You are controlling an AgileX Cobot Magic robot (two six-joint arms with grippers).
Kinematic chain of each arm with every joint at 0, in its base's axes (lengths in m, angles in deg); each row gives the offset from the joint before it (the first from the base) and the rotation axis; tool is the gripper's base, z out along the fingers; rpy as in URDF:
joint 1: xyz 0 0 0.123 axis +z
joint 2: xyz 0 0 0 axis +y
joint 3: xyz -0.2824 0 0.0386 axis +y
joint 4: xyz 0.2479 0 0.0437 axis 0.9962 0 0.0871
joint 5: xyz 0 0 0 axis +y
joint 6: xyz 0.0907 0 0.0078 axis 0.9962 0 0.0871
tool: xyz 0 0 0 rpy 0 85 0
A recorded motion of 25 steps. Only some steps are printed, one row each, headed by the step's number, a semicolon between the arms.
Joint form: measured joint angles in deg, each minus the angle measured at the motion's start. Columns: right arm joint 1, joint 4, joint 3, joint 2, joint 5, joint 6; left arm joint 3, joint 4, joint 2, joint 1, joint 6, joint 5.
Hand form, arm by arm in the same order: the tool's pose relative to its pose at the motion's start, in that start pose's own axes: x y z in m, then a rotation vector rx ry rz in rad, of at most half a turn. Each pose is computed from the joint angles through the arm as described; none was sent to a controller.
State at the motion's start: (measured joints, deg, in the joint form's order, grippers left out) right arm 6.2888 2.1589 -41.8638 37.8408 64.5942 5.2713; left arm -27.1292 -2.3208 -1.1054 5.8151 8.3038 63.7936
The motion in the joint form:
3: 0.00 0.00 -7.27 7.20 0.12 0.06; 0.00 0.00 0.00 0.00 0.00 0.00
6: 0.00 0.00 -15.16 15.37 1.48 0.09; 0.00 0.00 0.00 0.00 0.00 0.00
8: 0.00 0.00 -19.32 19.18 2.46 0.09; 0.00 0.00 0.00 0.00 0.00 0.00
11: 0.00 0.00 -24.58 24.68 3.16 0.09; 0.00 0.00 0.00 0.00 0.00 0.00
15: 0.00 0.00 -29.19 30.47 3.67 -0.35; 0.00 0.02 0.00 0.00 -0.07 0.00
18: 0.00 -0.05 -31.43 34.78 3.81 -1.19; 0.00 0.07 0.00 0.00 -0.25 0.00
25: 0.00 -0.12 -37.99 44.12 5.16 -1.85; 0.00 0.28 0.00 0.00 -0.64 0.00
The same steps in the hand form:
3: -0.0354 0.0040 -0.0042 0.0001 0.0009 0.0010; 0.0000 0.0000 0.0000 0.0000 0.0000 0.0000
6: -0.0727 0.0080 -0.0022 0.0028 0.0294 0.0017; 0.0000 0.0000 0.0000 0.0000 0.0000 0.0000
8: -0.0910 0.0100 -0.0012 0.0037 0.0403 0.0015; 0.0000 0.0000 0.0000 0.0000 0.0000 0.0000
11: -0.1157 0.0125 0.0054 0.0053 0.0566 0.0016; 0.0000 0.0000 0.0000 0.0000 0.0000 0.0000
15: -0.1385 0.0145 0.0187 0.0080 0.0860 -0.0053; 0.0000 0.0000 0.0000 -0.0003 0.0000 -0.0011
18: -0.1513 0.0152 0.0350 0.0118 0.1244 -0.0191; 0.0000 0.0001 0.0000 -0.0011 0.0002 -0.0038
25: -0.1800 0.0172 0.0678 0.0184 0.1962 -0.0294; 0.0001 0.0004 0.0000 -0.0043 0.0006 -0.0090

